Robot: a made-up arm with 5 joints. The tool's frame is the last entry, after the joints. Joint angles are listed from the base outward.
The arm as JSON. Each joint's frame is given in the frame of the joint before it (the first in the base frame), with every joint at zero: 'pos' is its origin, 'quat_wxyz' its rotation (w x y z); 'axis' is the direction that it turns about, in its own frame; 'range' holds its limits. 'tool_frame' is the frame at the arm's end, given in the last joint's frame.
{
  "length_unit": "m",
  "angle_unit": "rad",
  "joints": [
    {
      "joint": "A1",
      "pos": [
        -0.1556,
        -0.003,
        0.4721
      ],
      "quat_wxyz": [
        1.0,
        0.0,
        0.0,
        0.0
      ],
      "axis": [
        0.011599,
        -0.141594,
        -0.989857
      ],
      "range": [
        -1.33,
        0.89
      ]
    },
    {
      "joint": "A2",
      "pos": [
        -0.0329,
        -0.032,
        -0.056
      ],
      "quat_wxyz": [
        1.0,
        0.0,
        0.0,
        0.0
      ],
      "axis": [
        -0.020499,
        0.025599,
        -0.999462
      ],
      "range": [
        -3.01,
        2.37
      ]
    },
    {
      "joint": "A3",
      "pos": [
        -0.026,
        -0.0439,
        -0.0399
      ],
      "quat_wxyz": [
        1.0,
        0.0,
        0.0,
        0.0
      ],
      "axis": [
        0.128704,
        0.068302,
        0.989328
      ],
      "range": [
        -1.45,
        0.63
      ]
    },
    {
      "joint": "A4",
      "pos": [
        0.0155,
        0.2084,
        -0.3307
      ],
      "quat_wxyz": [
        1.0,
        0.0,
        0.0,
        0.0
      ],
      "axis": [
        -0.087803,
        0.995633,
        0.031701
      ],
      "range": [
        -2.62,
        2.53
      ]
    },
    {
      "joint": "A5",
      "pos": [
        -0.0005,
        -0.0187,
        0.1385
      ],
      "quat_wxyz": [
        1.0,
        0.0,
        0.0,
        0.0
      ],
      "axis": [
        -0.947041,
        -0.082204,
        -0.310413
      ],
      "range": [
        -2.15,
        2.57
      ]
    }
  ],
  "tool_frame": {
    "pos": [
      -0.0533,
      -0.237,
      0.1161
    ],
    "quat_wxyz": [
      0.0,
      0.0,
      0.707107,
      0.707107
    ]
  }
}
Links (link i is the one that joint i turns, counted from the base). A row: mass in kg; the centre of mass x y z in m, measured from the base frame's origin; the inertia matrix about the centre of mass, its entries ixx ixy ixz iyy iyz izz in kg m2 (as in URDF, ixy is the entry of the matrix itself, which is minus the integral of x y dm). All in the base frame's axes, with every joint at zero. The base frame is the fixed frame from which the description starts. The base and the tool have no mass.
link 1: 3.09; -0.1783 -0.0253 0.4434; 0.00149 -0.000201 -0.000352 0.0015 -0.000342 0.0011
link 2: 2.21; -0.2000 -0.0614 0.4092; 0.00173 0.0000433 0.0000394 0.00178 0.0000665 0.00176
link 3: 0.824; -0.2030 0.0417 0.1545; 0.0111 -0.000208 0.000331 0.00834 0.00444 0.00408
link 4: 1.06; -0.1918 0.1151 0.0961; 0.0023 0 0.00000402 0.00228 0.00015 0.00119
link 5: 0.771; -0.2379 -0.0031 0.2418; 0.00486 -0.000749 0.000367 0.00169 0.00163 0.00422
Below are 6 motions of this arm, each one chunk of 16 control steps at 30 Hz.
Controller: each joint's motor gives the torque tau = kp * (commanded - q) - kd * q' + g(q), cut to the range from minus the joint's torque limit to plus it. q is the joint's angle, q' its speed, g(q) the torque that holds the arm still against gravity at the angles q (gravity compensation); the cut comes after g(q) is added. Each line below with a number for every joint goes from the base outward.
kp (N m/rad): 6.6 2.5 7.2 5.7 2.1
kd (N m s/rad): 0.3 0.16 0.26 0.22 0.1
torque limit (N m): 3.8 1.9 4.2 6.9 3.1
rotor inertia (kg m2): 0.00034 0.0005 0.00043 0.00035 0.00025
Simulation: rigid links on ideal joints. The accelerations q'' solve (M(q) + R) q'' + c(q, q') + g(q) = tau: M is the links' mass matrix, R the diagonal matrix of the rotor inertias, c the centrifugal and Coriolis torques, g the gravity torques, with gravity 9.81 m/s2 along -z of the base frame. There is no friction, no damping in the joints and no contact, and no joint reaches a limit. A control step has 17 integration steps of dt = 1/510 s. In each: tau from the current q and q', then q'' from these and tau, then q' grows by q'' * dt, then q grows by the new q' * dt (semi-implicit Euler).
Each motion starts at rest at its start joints. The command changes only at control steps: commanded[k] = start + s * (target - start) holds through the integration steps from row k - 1 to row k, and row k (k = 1, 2, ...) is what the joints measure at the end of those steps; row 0 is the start. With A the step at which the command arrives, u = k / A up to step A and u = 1 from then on. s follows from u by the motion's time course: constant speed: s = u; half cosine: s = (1 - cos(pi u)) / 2; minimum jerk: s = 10 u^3 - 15 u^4 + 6 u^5; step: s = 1 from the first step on.
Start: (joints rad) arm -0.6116 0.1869 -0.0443 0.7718 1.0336
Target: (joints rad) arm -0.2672 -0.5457 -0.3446 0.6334 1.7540
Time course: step
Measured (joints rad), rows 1 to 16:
1: -0.5050 -0.0787 -0.1627 0.7675 1.0453
2: -0.4066 -0.2898 -0.2769 0.7305 1.1683
3: -0.3244 -0.3954 -0.3479 0.6664 1.3662
4: -0.2525 -0.4461 -0.3870 0.5909 1.5726
5: -0.2038 -0.4696 -0.4044 0.5336 1.7460
6: -0.1861 -0.4799 -0.4064 0.5224 1.8741
7: -0.1931 -0.4850 -0.3986 0.5600 1.9540
8: -0.2119 -0.4894 -0.3868 0.6220 1.9865
9: -0.2316 -0.4953 -0.3756 0.6785 1.9806
10: -0.2467 -0.5024 -0.3664 0.7126 1.9502
11: -0.2559 -0.5099 -0.3594 0.7212 1.9075
12: -0.2603 -0.5170 -0.3540 0.7092 1.8600
13: -0.2619 -0.5234 -0.3502 0.6847 1.8121
14: -0.2627 -0.5294 -0.3473 0.6558 1.7672
15: -0.2641 -0.5354 -0.3448 0.6287 1.7280
16: -0.2667 -0.5418 -0.3423 0.6079 1.6974

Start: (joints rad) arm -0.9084 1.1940 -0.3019 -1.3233 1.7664
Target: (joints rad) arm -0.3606 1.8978 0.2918 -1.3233 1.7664
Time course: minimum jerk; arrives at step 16
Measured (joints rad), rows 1 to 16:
1: -0.9084 1.1944 -0.3016 -1.3233 1.7662
2: -0.9080 1.1971 -0.2996 -1.3237 1.7648
3: -0.9057 1.2049 -0.2927 -1.3251 1.7606
4: -0.8988 1.2205 -0.2772 -1.3281 1.7521
5: -0.8839 1.2452 -0.2495 -1.3332 1.7392
6: -0.8586 1.2789 -0.2069 -1.3404 1.7234
7: -0.8218 1.3201 -0.1486 -1.3490 1.7076
8: -0.7740 1.3663 -0.0755 -1.3579 1.6950
9: -0.7173 1.4144 0.0096 -1.3654 1.6881
10: -0.6546 1.4619 0.1024 -1.3697 1.6884
11: -0.5897 1.5066 0.1969 -1.3693 1.6953
12: -0.5267 1.5469 0.2866 -1.3630 1.7068
13: -0.4697 1.5819 0.3640 -1.3506 1.7201
14: -0.4226 1.6115 0.4227 -1.3328 1.7321
15: -0.3888 1.6361 0.4581 -1.3118 1.7404
16: -0.3695 1.6572 0.4689 -1.2904 1.7439

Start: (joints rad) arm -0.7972 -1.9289 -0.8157 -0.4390 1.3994
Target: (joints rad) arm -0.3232 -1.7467 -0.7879 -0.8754 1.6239
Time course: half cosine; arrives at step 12
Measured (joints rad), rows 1 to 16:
1: -0.7953 -1.9293 -0.8144 -0.4394 1.3993
2: -0.7876 -1.9305 -0.8096 -0.4418 1.3988
3: -0.7711 -1.9325 -0.8002 -0.4494 1.3977
4: -0.7451 -1.9352 -0.7870 -0.4659 1.3964
5: -0.7099 -1.9380 -0.7715 -0.4945 1.3962
6: -0.6670 -1.9408 -0.7553 -0.5368 1.3987
7: -0.6189 -1.9433 -0.7397 -0.5923 1.4062
8: -0.5686 -1.9453 -0.7259 -0.6590 1.4208
9: -0.5194 -1.9462 -0.7146 -0.7334 1.4440
10: -0.4746 -1.9452 -0.7066 -0.8109 1.4753
11: -0.4371 -1.9410 -0.7030 -0.8863 1.5124
12: -0.4088 -1.9329 -0.7051 -0.9537 1.5507
13: -0.3888 -1.9203 -0.7126 -1.0068 1.5854
14: -0.3735 -1.9035 -0.7235 -1.0408 1.6127
15: -0.3603 -1.8829 -0.7363 -1.0534 1.6311
16: -0.3482 -1.8589 -0.7500 -1.0450 1.6415

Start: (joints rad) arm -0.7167 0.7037 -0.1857 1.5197 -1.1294
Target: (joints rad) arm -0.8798 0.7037 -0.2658 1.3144 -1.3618
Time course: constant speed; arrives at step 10
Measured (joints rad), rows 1 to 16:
1: -0.7202 0.7042 -0.1874 1.5141 -1.1324
2: -0.7298 0.7047 -0.1928 1.4991 -1.1418
3: -0.7448 0.7050 -0.2017 1.4771 -1.1576
4: -0.7631 0.7054 -0.2125 1.4525 -1.1785
5: -0.7824 0.7061 -0.2237 1.4287 -1.2027
6: -0.8011 0.7072 -0.2342 1.4069 -1.2288
7: -0.8185 0.7085 -0.2436 1.3869 -1.2558
8: -0.8347 0.7100 -0.2520 1.3676 -1.2832
9: -0.8500 0.7114 -0.2596 1.3481 -1.3107
10: -0.8649 0.7126 -0.2668 1.3280 -1.3380
11: -0.8762 0.7123 -0.2723 1.3135 -1.3617
12: -0.8817 0.7114 -0.2741 1.3083 -1.3784
13: -0.8825 0.7105 -0.2725 1.3096 -1.3878
14: -0.8808 0.7095 -0.2690 1.3130 -1.3913
15: -0.8785 0.7081 -0.2653 1.3155 -1.3905
16: -0.8770 0.7061 -0.2622 1.3163 -1.3870

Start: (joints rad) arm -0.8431 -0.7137 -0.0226 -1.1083 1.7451
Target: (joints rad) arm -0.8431 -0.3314 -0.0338 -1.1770 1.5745
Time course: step
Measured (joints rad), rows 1 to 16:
1: -0.8781 -0.6376 -0.0115 -1.1257 1.6879
2: -0.9046 -0.5522 0.0093 -1.1467 1.6108
3: -0.9079 -0.5049 0.0253 -1.1617 1.5552
4: -0.9027 -0.4831 0.0314 -1.1726 1.5226
5: -0.8977 -0.4729 0.0288 -1.1811 1.5080
6: -0.8950 -0.4665 0.0208 -1.1878 1.5059
7: -0.8932 -0.4600 0.0114 -1.1927 1.5114
8: -0.8908 -0.4514 0.0033 -1.1956 1.5206
9: -0.8869 -0.4402 -0.0026 -1.1965 1.5309
10: -0.8815 -0.4267 -0.0065 -1.1954 1.5410
11: -0.8750 -0.4115 -0.0093 -1.1927 1.5502
12: -0.8680 -0.3955 -0.0121 -1.1888 1.5583
13: -0.8609 -0.3792 -0.0155 -1.1843 1.5654
14: -0.8539 -0.3630 -0.0200 -1.1795 1.5715
15: -0.8472 -0.3471 -0.0253 -1.1752 1.5767
16: -0.8406 -0.3318 -0.0313 -1.1717 1.5812

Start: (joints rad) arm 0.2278 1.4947 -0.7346 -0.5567 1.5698
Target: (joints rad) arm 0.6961 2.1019 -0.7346 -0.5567 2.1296
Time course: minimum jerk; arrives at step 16
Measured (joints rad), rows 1 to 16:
1: 0.2279 1.4947 -0.7345 -0.5567 1.5698
2: 0.2289 1.4949 -0.7339 -0.5569 1.5702
3: 0.2323 1.4958 -0.7317 -0.5574 1.5719
4: 0.2403 1.4982 -0.7263 -0.5587 1.5765
5: 0.2551 1.5029 -0.7165 -0.5611 1.5862
6: 0.2778 1.5109 -0.7013 -0.5648 1.6035
7: 0.3087 1.5227 -0.6810 -0.5701 1.6303
8: 0.3471 1.5389 -0.6566 -0.5771 1.6677
9: 0.3908 1.5594 -0.6303 -0.5857 1.7158
10: 0.4373 1.5845 -0.6044 -0.5957 1.7731
11: 0.4836 1.6141 -0.5817 -0.6063 1.8366
12: 0.5270 1.6480 -0.5649 -0.6165 1.9023
13: 0.5650 1.6861 -0.5563 -0.6250 1.9653
14: 0.5959 1.7279 -0.5576 -0.6303 2.0212
15: 0.6190 1.7731 -0.5694 -0.6311 2.0666
16: 0.6347 1.8211 -0.5913 -0.6270 2.1002

